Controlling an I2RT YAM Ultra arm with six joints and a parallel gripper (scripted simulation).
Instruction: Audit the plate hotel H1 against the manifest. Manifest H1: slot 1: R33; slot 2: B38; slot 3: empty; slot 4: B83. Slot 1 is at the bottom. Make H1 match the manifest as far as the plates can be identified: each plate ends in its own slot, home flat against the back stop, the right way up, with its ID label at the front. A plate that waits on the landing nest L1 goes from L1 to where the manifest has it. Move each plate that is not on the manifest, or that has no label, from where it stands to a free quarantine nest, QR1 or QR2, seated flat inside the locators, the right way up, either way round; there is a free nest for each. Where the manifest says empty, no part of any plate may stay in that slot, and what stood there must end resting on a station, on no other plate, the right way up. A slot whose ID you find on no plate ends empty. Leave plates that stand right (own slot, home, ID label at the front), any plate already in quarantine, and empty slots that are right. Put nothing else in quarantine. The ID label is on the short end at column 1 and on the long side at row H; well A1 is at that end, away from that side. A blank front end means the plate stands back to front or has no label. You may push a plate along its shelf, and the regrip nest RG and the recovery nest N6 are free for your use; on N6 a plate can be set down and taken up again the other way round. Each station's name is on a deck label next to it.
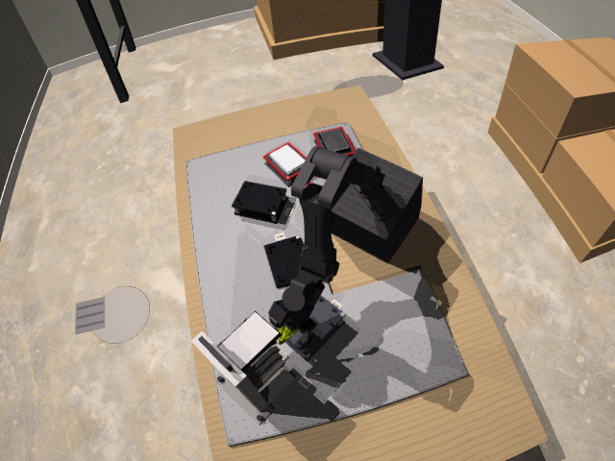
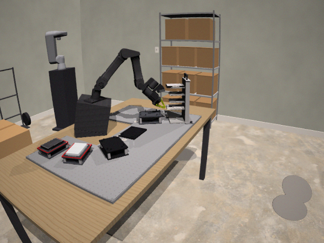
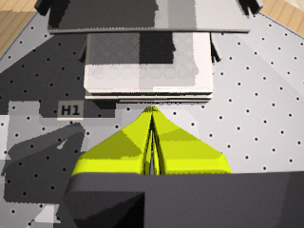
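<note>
The regrip nest is 10 cm behind my hand, 4 cm to the right of it and 5 cm below it. Round my hand: RG deck label (20 cm behind, 7 cm to the right, 10 cm below); then hotel upright post (15 cm ahead, 6 cm to the left, 5 cm above); then H1 deck label (1 cm behind, 10 cm to the left, 10 cm below).
</note>
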